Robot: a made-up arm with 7 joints.
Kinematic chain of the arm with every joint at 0, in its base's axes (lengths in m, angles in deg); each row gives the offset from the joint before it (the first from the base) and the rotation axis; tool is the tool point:
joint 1: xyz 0 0 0.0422 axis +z
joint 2: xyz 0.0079 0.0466 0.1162 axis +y
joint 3: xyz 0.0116 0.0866 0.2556 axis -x
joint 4: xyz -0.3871 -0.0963 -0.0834 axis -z
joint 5: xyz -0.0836 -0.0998 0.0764 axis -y
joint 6: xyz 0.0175 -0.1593 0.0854 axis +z
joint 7: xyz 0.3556 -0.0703 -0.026 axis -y
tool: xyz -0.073 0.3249 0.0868
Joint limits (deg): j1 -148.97..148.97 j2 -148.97..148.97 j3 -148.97..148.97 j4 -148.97..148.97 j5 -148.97..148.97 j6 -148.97..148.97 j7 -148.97..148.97
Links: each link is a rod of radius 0.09 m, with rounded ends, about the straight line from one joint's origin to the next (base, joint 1, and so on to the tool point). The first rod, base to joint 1, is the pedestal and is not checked.
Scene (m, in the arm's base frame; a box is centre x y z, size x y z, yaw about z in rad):
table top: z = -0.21
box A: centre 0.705 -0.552 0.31 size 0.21 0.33 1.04 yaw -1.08
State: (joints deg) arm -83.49 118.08 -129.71 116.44 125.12 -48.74 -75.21
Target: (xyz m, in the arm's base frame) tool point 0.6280 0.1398 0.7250
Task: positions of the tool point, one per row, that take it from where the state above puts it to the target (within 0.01 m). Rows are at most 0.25 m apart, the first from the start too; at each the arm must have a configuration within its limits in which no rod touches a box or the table.
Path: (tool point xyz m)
1: -0.3150 -0.6021 0.5141
2: -0.2739 -0.4924 0.5760
3: -0.2311 -0.3949 0.6012
4: -0.1837 -0.3148 0.6086
5: -0.1313 -0.2479 0.6150
6: -0.0776 -0.1831 0.6318
7: -0.0297 -0.1088 0.6619
8: 0.0037 -0.0167 0.6999
9: 0.0136 -0.0826 0.6936
10: 0.0661 -0.1499 0.7147
11: 0.1770 -0.1913 0.7491
12: 0.3371 -0.1701 0.7751
13: 0.5071 -0.0590 0.7710
14: 0.6280 0.1398 0.7250

